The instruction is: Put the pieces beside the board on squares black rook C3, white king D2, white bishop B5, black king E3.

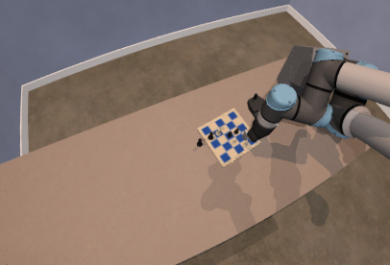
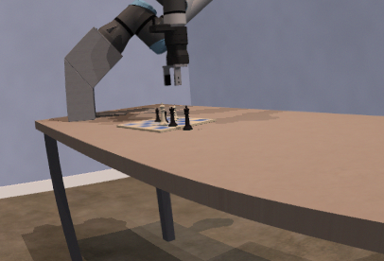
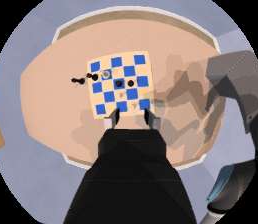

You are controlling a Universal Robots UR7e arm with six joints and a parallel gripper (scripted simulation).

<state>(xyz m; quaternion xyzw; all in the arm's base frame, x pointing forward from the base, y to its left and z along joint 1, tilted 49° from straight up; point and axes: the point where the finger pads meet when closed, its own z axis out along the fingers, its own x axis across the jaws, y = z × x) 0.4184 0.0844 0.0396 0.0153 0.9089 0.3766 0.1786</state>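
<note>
Now: hand 190 mm short of the black king, 100 mm above it and 70 mm to the left of it. The rest, counted from my hand: white king (90 mm to the right, 90 mm below, 90 mm ahead); then chessboard (130 mm below, 60 mm to the right, 50 mm ahead); then white bishop (100 mm below, 10 mm behind).
</note>
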